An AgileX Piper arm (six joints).
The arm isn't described. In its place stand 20 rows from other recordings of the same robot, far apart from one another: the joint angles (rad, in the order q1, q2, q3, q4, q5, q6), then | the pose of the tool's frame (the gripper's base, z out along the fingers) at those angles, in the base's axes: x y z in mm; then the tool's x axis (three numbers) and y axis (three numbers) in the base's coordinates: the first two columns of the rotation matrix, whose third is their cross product.
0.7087 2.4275 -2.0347 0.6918 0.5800 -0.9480 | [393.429 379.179 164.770 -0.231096 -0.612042 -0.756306 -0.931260 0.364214 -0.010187]
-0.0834 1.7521 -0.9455 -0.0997 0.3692 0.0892 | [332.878 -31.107 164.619 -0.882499 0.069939 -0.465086 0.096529 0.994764 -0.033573]
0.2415 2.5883 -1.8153 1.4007 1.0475 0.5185 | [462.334 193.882 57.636 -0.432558 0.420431 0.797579 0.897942 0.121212 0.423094]
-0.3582 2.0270 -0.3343 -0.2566 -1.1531 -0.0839 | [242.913 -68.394 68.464 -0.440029 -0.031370 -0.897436 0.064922 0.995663 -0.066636]
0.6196 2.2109 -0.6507 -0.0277 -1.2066 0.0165 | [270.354 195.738 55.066 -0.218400 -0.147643 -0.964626 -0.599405 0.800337 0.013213]
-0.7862 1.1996 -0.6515 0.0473 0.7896 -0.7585 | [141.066 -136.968 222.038 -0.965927 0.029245 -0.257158 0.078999 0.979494 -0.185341]
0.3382 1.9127 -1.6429 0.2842 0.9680 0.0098 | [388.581 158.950 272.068 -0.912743 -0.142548 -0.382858 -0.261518 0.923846 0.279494]
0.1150 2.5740 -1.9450 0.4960 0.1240 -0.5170 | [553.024 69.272 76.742 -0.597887 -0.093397 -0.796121 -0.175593 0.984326 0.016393]
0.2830 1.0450 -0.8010 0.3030 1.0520 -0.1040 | [161.991 71.665 287.650 -0.907837 -0.213946 -0.360638 -0.317738 0.912209 0.258683]
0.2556 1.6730 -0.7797 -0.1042 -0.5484 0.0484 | [332.060 91.872 210.900 -0.236322 -0.103652 -0.966130 -0.313003 0.949415 -0.025296]
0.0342 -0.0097 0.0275 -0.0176 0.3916 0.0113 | [52.166 1.173 169.386 -0.316272 -0.015791 -0.948537 -0.029396 0.999544 -0.006839]
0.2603 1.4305 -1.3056 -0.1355 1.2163 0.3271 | [272.110 60.544 334.856 -0.941517 0.032733 -0.335371 0.044961 0.998575 -0.028761]
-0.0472 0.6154 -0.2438 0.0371 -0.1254 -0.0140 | [128.232 -6.480 253.889 -0.157014 0.030249 -0.987133 0.055353 0.998229 0.021784]
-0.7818 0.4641 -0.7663 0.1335 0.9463 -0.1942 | [53.325 -39.096 351.981 -0.443447 0.278351 -0.851983 0.587904 0.807836 -0.042069]
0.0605 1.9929 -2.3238 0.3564 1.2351 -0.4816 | [428.634 55.997 425.284 -0.566830 -0.367170 -0.737489 -0.519741 0.853938 -0.025675]
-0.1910 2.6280 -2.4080 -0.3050 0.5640 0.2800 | [573.041 -125.680 160.527 -0.607730 0.137573 -0.782137 0.322553 0.942745 -0.084804]
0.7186 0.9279 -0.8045 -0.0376 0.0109 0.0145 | [153.493 134.195 380.787 -0.020225 -0.048371 -0.998625 -0.658666 0.752081 -0.023089]
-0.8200 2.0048 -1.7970 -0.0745 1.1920 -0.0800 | [287.817 -317.681 266.889 -0.735252 0.630949 -0.247604 0.666383 0.739664 -0.093978]
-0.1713 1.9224 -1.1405 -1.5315 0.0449 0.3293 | [403.267 -73.905 172.878 -0.418256 -0.873366 -0.249587 -0.516072 0.454606 -0.725950]
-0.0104 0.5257 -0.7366 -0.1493 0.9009 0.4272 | [82.956 -11.474 341.945 -0.496328 0.330838 -0.802624 0.285245 0.935354 0.209158]
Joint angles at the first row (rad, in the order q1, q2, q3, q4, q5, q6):
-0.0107 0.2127 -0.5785 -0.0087 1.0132 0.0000
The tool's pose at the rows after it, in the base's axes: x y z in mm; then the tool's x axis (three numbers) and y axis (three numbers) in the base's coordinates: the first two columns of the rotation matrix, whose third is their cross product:
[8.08 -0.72 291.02 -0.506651 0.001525 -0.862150 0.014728 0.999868 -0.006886]
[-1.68 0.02 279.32 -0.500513 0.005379 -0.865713 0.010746 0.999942 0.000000]
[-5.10 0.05 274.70 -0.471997 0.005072 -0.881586 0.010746 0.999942 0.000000]
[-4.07 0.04 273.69 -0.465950 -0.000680 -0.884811 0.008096 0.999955 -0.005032]
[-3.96 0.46 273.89 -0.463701 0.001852 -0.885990 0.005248 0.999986 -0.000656]
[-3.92 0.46 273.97 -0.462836 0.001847 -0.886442 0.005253 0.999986 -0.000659]
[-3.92 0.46 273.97 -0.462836 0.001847 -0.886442 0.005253 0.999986 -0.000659]
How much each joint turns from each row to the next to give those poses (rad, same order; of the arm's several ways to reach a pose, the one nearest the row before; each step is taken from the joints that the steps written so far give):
0.0000 -0.1021 0.0307 0.0007 0.0425 0.0000
-0.0001 -0.0724 0.0334 0.0080 0.0319 0.0000
0.0001 -0.0399 0.0197 -0.0001 -0.0125 0.0001
0.0000 -0.0019 0.0071 0.0001 -0.0121 -0.0057
-0.0001 0.0000 0.0000 0.0053 -0.0025 -0.0001
0.0000 0.0000 0.0000 0.0000 -0.0009 0.0000
0.0000 0.0000 0.0000 0.0000 0.0000 0.0000

